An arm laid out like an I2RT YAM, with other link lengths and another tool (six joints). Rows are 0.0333 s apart.
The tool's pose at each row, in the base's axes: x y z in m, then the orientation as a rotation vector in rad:
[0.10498 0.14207 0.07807 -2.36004 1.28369 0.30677]
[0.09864 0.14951 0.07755 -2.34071 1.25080 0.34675]
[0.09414 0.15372 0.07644 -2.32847 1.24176 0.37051]
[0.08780 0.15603 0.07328 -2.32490 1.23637 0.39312]
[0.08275 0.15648 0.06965 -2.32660 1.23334 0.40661]
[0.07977 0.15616 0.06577 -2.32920 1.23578 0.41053]
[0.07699 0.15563 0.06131 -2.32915 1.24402 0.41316]
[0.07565 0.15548 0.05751 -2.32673 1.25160 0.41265]
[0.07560 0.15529 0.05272 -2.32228 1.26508 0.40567]
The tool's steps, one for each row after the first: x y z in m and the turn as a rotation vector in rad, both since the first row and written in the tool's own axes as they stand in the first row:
[-0.00878 0.00191 0.00389 0.00716 -0.04252 -0.01018]
[-0.01392 0.00397 0.00681 0.00890 -0.06449 -0.00904]
[-0.01786 0.00902 0.01060 0.00312 -0.08068 -0.00784]
[-0.01954 0.01401 0.01395 -0.00348 -0.08854 -0.00796]
[-0.01942 0.01769 0.01718 -0.00792 -0.08871 -0.00631]
[-0.01880 0.02147 0.02083 -0.01117 -0.08729 -0.00037]
[-0.01794 0.02368 0.02409 -0.01099 -0.08540 0.00520]
[-0.01596 0.02509 0.02822 -0.00787 -0.07871 0.01408]

